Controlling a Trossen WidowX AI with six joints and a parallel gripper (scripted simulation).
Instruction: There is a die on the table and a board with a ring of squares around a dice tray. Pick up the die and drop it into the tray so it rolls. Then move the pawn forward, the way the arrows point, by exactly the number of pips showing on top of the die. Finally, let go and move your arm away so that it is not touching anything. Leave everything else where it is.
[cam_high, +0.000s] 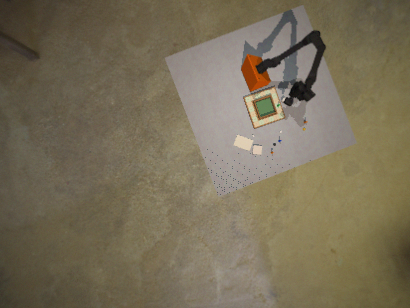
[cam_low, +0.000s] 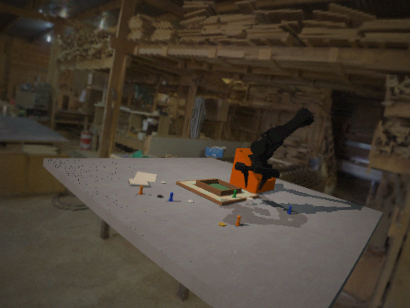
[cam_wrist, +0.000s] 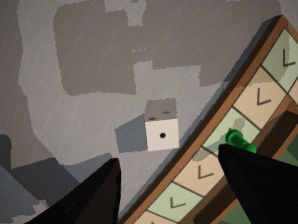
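Right now the white die is 60 mm below my gripper tip. The rest, counted from my gripper tip: green pawn 70 mm to the right, 40 mm below, 20 mm ahead.
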